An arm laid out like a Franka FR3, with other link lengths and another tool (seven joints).
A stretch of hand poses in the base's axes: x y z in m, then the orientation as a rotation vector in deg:
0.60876, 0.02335, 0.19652, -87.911, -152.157, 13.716
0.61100, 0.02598, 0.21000, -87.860, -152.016, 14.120
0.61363, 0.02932, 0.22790, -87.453, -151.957, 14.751
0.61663, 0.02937, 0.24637, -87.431, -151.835, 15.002
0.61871, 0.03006, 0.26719, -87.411, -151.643, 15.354
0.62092, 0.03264, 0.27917, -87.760, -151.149, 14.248
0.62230, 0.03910, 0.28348, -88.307, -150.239, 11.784
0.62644, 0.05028, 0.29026, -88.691, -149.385, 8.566
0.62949, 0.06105, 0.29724, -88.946, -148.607, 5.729
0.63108, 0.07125, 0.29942, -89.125, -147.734, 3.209
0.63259, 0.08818, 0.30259, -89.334, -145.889, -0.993
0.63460, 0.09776, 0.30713, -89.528, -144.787, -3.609
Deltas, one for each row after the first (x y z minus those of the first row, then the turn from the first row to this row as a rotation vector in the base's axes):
0.00224, 0.00263, 0.01348, -0.176, 0.234, -0.017
0.00487, 0.00597, 0.03138, -0.427, 0.631, 0.190
0.00787, 0.00602, 0.04985, -0.527, 0.797, 0.161
0.00995, 0.00671, 0.07067, -0.664, 1.039, 0.107
0.01216, 0.00929, 0.08265, 0.093, 0.965, -0.300
0.01354, 0.01575, 0.08696, 1.764, 0.736, -1.013
0.01768, 0.02693, 0.09374, 3.898, 0.291, -1.639
0.02073, 0.03770, 0.10072, 5.799, -0.092, -2.157
0.02232, 0.04790, 0.10290, 7.562, -0.317, -2.666
0.02383, 0.06483, 0.10607, 10.668, -0.453, -3.628
0.02584, 0.07441, 0.11061, 12.554, -0.658, -4.243

